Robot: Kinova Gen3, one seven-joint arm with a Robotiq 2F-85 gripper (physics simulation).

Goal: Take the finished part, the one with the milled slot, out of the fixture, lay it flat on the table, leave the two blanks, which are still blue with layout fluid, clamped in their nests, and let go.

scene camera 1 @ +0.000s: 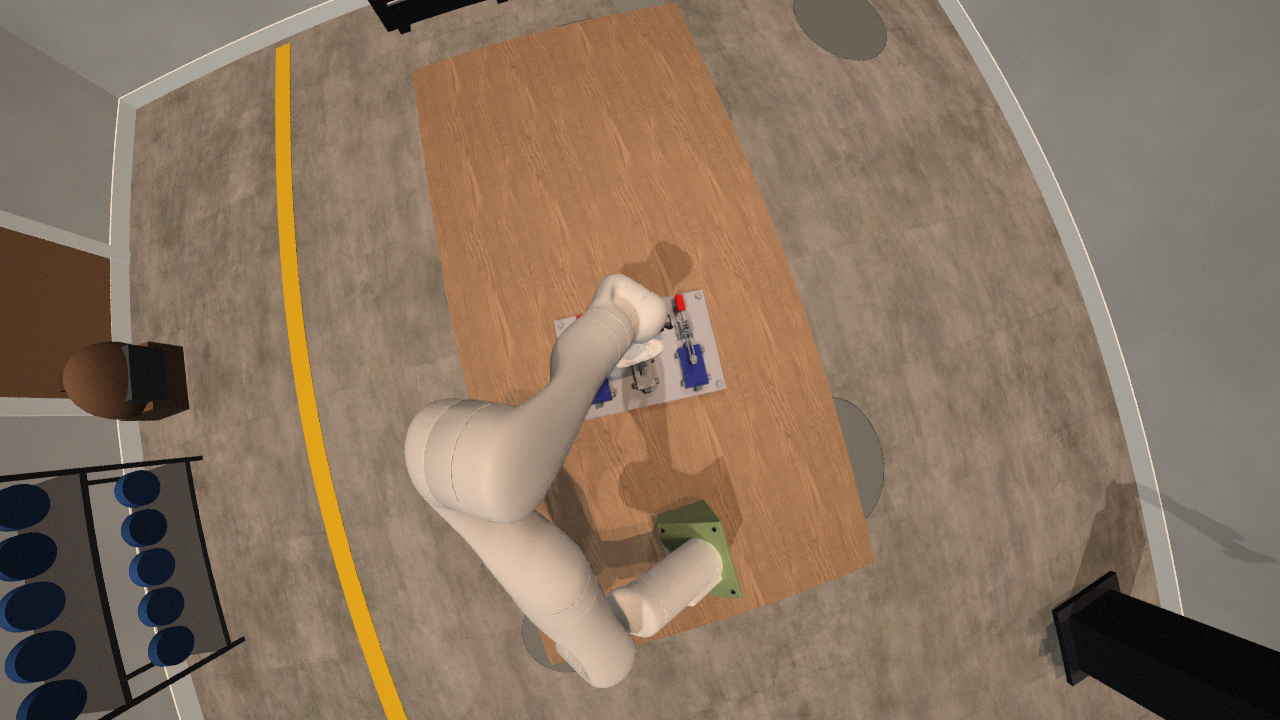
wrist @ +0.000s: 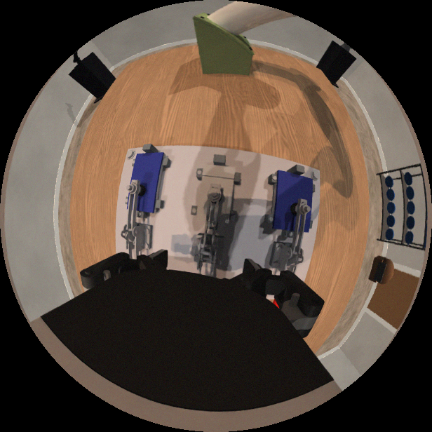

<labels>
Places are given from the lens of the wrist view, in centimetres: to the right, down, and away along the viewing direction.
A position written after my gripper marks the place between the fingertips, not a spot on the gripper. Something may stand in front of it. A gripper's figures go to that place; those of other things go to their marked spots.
my gripper (wrist: 204, 263): -1, 5, 15
blue blank (wrist: 289, 186): 10, -4, 17
blue blank (wrist: 147, 168): -10, -7, 18
</labels>
